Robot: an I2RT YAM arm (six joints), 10 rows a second.
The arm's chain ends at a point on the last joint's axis. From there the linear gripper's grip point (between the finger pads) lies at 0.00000 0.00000 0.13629 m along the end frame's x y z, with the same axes.
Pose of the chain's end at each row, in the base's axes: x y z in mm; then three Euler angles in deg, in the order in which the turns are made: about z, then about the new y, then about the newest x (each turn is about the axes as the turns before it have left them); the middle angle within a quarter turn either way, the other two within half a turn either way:
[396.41 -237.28 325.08 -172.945 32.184 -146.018]
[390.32 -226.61 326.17 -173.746 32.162 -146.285]
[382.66 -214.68 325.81 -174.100 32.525 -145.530]
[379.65 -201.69 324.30 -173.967 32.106 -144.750]
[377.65 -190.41 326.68 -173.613 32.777 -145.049]
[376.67 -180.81 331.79 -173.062 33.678 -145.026]
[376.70 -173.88 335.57 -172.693 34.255 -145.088]
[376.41 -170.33 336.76 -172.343 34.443 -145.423]
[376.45 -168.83 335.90 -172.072 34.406 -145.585]
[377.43 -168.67 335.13 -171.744 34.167 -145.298]
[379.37 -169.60 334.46 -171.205 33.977 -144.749]
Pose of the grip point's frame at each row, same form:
[465.51 -305.49 229.43 -172.945 32.184 -146.018]
[458.55 -295.24 230.20 -173.746 32.162 -146.285]
[450.68 -285.20 231.07 -174.100 32.525 -145.530]
[446.74 -273.70 230.02 -173.967 32.106 -144.750]
[446.44 -261.28 232.76 -173.613 32.777 -145.049]
[447.58 -250.88 238.86 -173.062 33.678 -145.026]
[449.02 -243.25 243.19 -172.693 34.255 -145.088]
[449.62 -238.53 244.22 -172.343 34.443 -145.423]
[450.00 -236.36 243.14 -172.072 34.406 -145.585]
[450.85 -236.42 242.42 -171.744 34.167 -145.298]
[452.87 -237.83 242.16 -171.205 33.977 -144.749]

